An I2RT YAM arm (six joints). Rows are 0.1 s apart.
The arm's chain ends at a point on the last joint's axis. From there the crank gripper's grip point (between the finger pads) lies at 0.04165 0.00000 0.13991 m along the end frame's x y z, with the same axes.
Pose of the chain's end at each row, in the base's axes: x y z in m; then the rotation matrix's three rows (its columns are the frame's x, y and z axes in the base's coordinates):
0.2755 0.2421 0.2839; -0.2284 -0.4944 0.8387; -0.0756 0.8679 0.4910; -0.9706 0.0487 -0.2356
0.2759 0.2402 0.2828; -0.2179 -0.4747 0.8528; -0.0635 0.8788 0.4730; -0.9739 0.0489 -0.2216
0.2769 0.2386 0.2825; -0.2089 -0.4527 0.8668; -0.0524 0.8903 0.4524; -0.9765 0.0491 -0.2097
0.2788 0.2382 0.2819; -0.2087 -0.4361 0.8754; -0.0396 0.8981 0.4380; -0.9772 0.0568 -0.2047
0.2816 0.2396 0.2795; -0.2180 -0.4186 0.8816; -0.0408 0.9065 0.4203; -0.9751 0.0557 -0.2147
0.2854 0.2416 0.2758; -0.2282 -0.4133 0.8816; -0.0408 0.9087 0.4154; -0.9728 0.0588 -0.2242
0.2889 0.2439 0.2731; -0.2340 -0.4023 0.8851; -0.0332 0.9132 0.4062; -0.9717 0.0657 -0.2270
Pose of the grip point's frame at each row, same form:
0.3833 0.3076 0.2105; -0.2284 -0.4944 0.8387; -0.0756 0.8679 0.4910; -0.9706 0.0487 -0.2356
0.3861 0.3037 0.2112; -0.2179 -0.4747 0.8528; -0.0635 0.8788 0.4730; -0.9739 0.0489 -0.2216
0.3895 0.2997 0.2125; -0.2089 -0.4527 0.8668; -0.0524 0.8903 0.4524; -0.9765 0.0491 -0.2097
0.3926 0.2978 0.2126; -0.2087 -0.4361 0.8754; -0.0396 0.8981 0.4380; -0.9772 0.0568 -0.2047
0.3959 0.2967 0.2088; -0.2180 -0.4186 0.8816; -0.0408 0.9065 0.4203; -0.9751 0.0557 -0.2147
0.3992 0.2980 0.2039; -0.2282 -0.4133 0.8816; -0.0408 0.9087 0.4154; -0.9728 0.0588 -0.2242
0.4030 0.2993 0.2009; -0.2340 -0.4023 0.8851; -0.0332 0.9132 0.4062; -0.9717 0.0657 -0.2270

